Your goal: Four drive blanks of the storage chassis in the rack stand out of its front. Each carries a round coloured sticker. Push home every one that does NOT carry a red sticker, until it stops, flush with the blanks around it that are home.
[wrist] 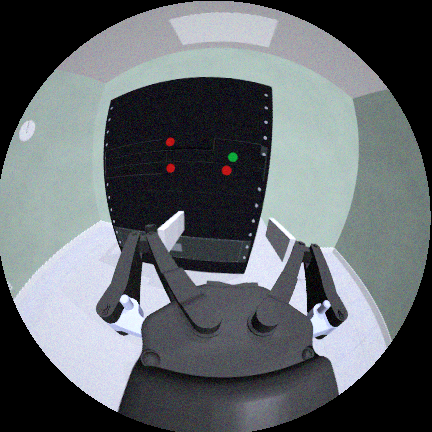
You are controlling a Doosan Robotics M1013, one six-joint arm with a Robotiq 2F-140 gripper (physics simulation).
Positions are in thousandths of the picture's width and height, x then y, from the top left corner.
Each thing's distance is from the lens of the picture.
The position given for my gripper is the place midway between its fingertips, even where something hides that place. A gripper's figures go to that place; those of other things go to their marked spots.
my gripper (522,517): 19 cm
black rack (466,337): 26 cm
